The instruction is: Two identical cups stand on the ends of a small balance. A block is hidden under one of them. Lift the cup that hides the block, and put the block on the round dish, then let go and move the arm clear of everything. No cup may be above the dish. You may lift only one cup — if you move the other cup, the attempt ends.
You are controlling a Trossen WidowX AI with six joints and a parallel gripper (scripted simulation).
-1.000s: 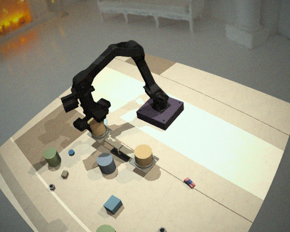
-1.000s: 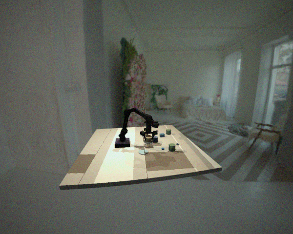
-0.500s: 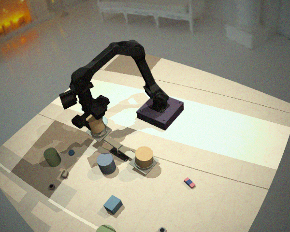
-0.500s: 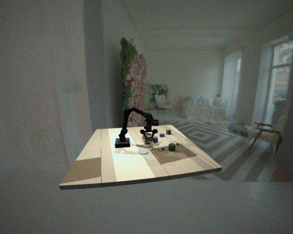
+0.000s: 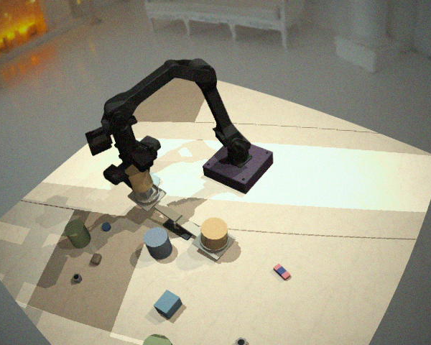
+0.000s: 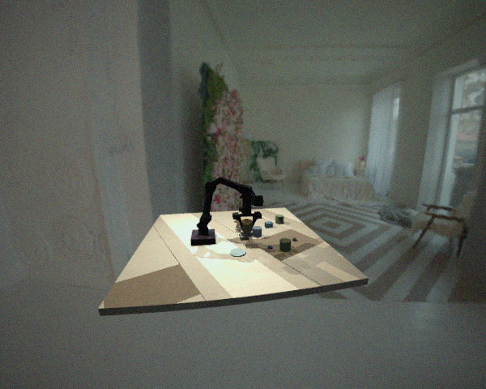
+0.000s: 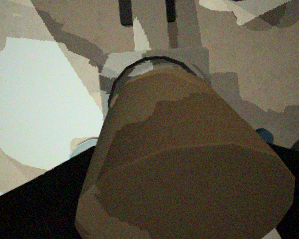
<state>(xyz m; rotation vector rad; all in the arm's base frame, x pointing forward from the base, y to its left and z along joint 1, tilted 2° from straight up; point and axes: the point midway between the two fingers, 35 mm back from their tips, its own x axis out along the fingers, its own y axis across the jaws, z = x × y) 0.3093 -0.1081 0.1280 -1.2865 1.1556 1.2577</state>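
The grey block is 4 cm below my gripper tip and 1 cm to the left of it. The rest, counted from my gripper tip: blue disc: 15 cm ahead, 12 cm below, 5 cm to the right; then blue cylinder: 14 cm to the left, 9 cm below, 8 cm ahead; then round dish: 13 cm below, 10 cm to the right, 7 cm behind.
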